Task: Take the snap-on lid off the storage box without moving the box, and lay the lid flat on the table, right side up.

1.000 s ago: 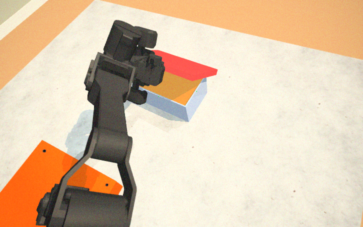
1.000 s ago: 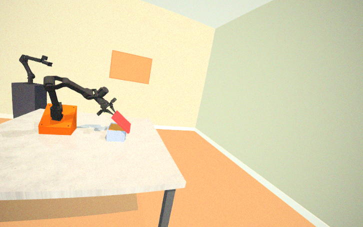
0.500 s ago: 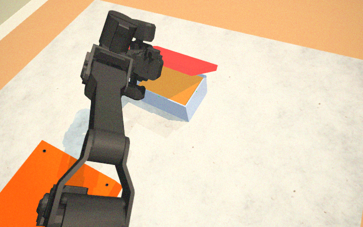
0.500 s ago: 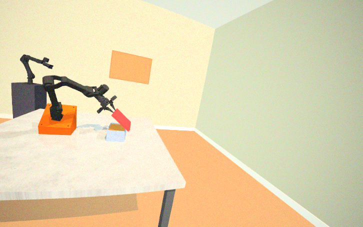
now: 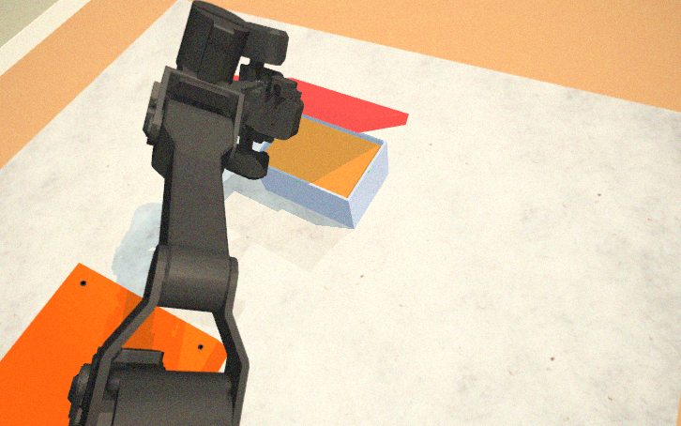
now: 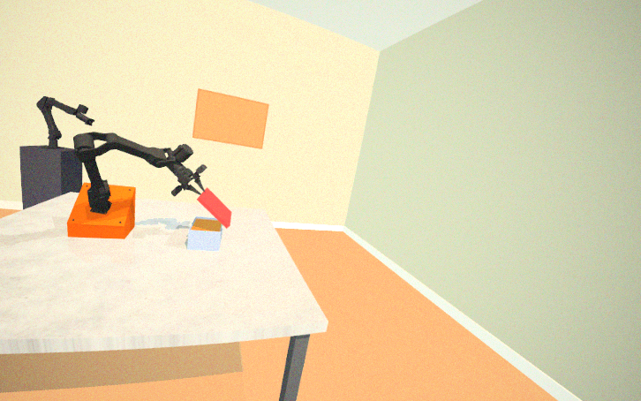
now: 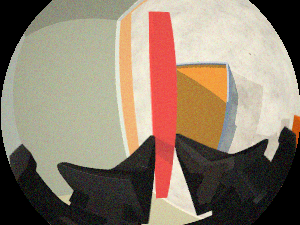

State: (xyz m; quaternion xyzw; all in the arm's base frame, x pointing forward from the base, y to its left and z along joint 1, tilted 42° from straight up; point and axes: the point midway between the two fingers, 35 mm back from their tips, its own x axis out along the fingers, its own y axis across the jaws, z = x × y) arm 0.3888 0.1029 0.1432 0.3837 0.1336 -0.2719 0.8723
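My gripper tip is now 6 cm short of the red lid and 5 cm above it. From my gripper tip the other things lie so: storage box 19 cm below, 3 cm ahead.
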